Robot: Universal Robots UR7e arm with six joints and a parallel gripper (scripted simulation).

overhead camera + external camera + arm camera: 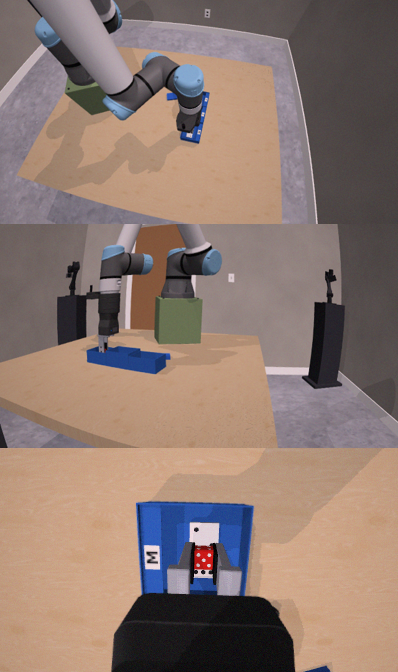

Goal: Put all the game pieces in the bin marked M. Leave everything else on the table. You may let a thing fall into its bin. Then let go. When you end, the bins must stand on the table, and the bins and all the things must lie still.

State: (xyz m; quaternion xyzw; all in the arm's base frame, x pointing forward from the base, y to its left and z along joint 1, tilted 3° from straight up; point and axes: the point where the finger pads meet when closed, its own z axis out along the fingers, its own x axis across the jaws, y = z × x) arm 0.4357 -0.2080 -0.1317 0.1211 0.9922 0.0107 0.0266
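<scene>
Right now the red die is 1 cm below my hand. From my hand the other things lie so: blue three-part bin 8 cm to the left, 3 cm ahead, 2 cm below; flat blue tile 19 cm to the left, 9 cm behind, 4 cm below; white domino 3 cm below.
</scene>
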